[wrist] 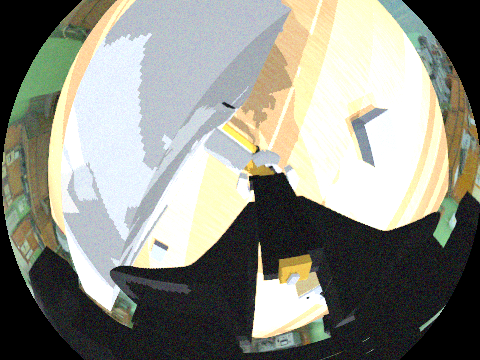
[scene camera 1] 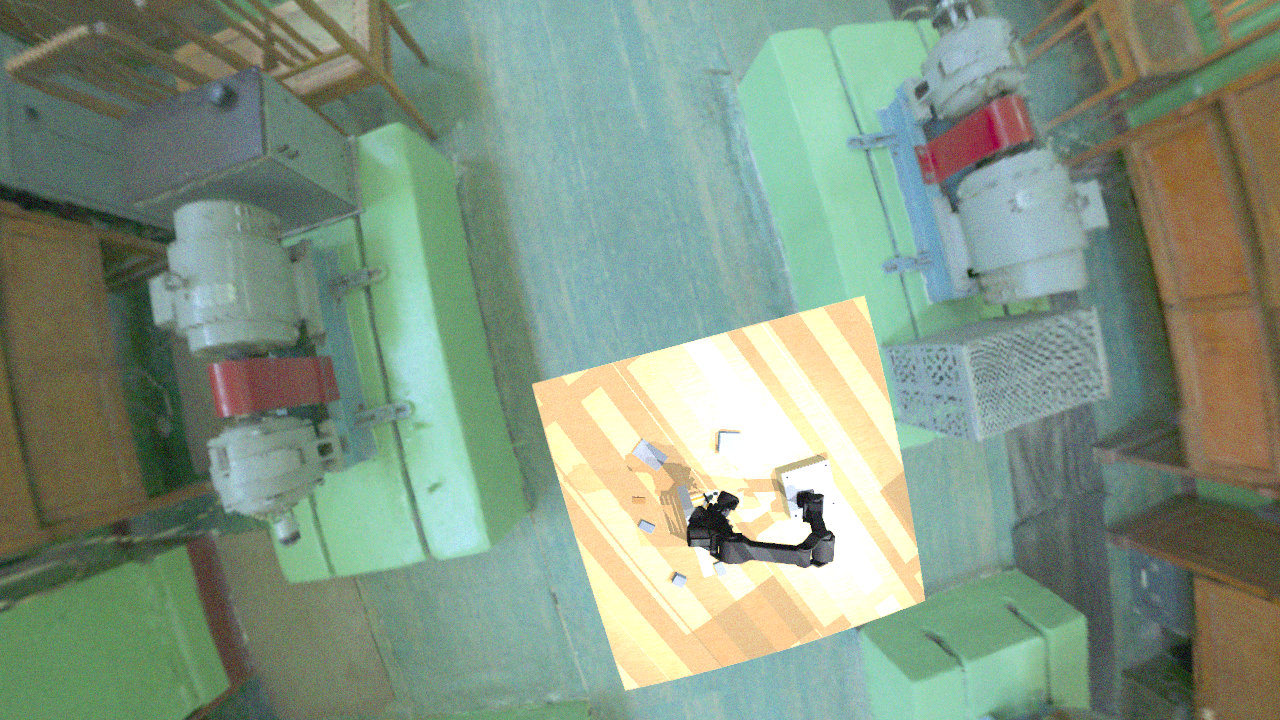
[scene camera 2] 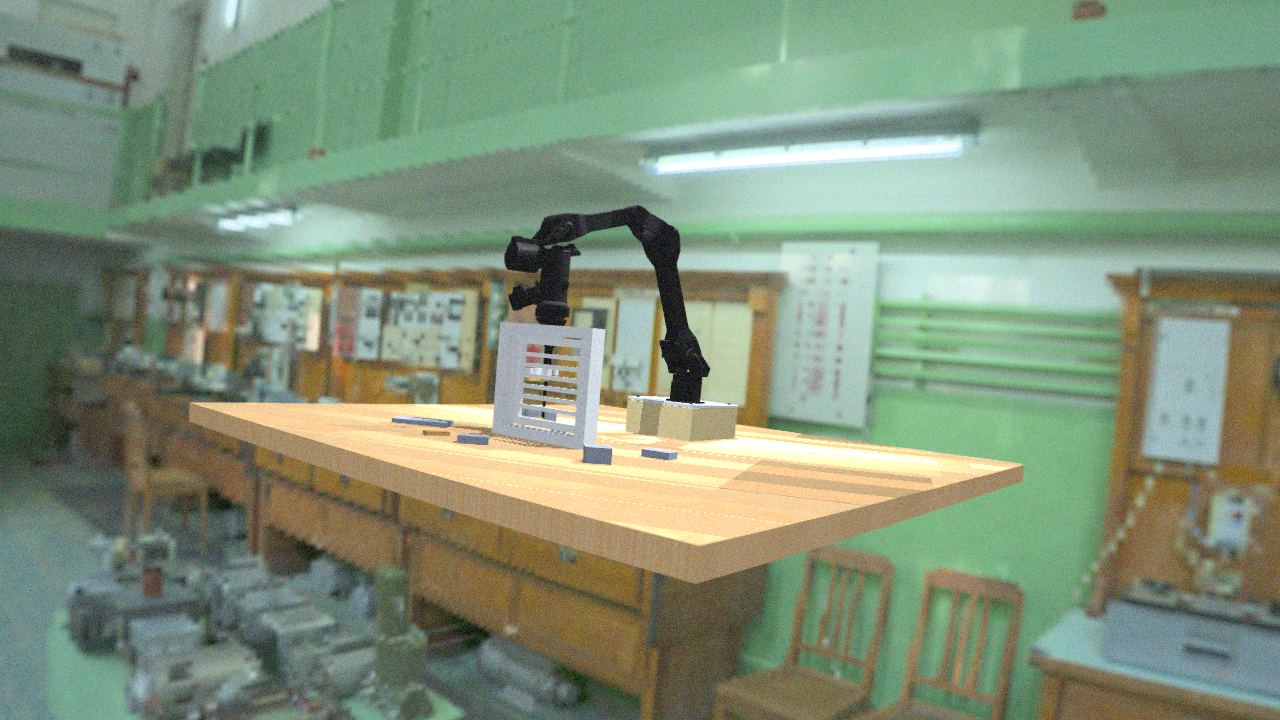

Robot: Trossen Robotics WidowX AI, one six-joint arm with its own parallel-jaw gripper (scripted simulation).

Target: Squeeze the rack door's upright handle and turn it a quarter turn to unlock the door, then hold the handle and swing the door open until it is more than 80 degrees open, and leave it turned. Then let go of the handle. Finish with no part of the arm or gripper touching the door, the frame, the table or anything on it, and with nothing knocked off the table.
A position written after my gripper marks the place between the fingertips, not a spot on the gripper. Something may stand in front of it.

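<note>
Scene camera 2 shows my gripper (scene camera 2: 548, 353). The gripper is also visible in the wrist view (wrist: 275, 205) and in scene camera 1 (scene camera 1: 711, 510).
</note>
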